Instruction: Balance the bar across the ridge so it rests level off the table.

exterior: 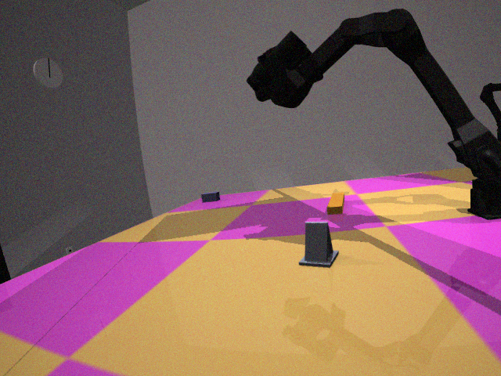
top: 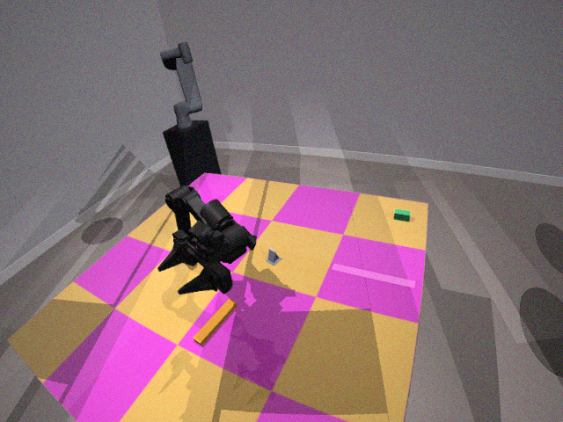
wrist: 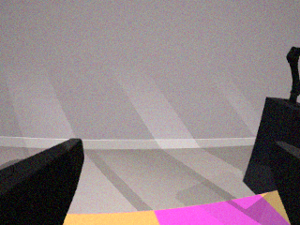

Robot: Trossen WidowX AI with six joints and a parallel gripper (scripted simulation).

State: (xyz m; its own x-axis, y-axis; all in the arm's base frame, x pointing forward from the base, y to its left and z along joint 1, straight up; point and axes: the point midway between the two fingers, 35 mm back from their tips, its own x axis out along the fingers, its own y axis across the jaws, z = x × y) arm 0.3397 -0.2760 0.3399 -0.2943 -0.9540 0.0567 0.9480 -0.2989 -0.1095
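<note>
The orange bar is 330 mm below my gripper tip, 100 mm to the left of it and 60 mm behind it. Also, from my gripper tip: dark blue block: 410 mm ahead, 330 mm below, 190 mm to the right; then green block: 810 mm to the left, 410 mm ahead, 330 mm below.
</note>
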